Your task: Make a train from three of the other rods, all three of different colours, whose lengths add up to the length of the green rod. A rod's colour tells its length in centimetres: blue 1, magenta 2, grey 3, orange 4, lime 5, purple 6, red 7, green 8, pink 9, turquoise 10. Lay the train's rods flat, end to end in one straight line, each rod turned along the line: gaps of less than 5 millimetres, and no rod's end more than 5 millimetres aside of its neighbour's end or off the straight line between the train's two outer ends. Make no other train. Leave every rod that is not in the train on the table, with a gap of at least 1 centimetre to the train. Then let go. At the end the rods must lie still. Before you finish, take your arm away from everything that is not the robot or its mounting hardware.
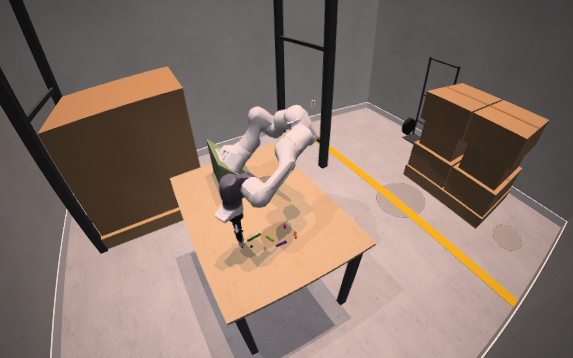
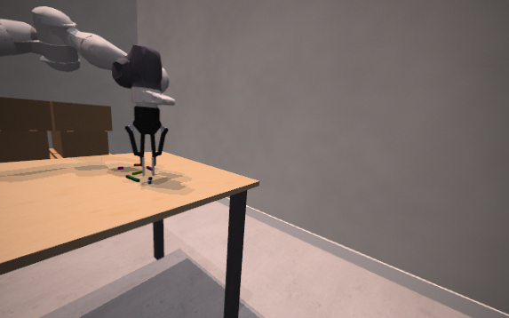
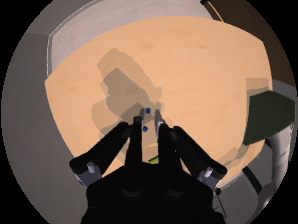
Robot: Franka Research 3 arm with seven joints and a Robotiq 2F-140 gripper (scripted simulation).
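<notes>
Now: hand 3 cm short of the blue rod, 4 cm to the right of it and 6 cm above it. Also, from my hand: lime rod: 3 cm ahead, 14 cm to the left, 6 cm below; purple rod: 10 cm ahead, 17 cm to the left, 6 cm below; green rod: 2 cm behind, 8 cm to the left, 6 cm below.
</notes>
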